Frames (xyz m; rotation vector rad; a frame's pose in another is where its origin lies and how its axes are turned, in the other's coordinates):
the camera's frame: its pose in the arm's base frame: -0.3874 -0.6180 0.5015 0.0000 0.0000 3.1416
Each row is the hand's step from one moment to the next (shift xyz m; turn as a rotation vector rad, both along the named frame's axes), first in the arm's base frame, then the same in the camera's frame.
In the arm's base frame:
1: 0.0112 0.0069 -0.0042 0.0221 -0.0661 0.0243
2: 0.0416 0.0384 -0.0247 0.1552 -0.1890 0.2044
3: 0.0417 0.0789 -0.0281 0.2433 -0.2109 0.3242
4: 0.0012 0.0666 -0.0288 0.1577 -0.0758 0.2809
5: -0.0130 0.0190 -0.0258 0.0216 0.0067 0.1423
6: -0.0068 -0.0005 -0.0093 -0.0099 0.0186 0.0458
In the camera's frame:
1: -0.0112 -0.0069 -0.0042 -0.0221 0.0661 0.0243
2: -0.0416 -0.0384 -0.0247 -0.1552 0.1890 0.2044
3: -0.0417 -0.0789 -0.0281 -0.2433 0.2109 0.3242
4: -0.0012 -0.0666 -0.0288 -0.1577 0.0758 0.2809
5: 0.0130 -0.0190 -0.0258 -0.0216 -0.0067 0.1423
6: 0.0068 0.0005 -0.0093 0.0099 -0.0186 0.0458

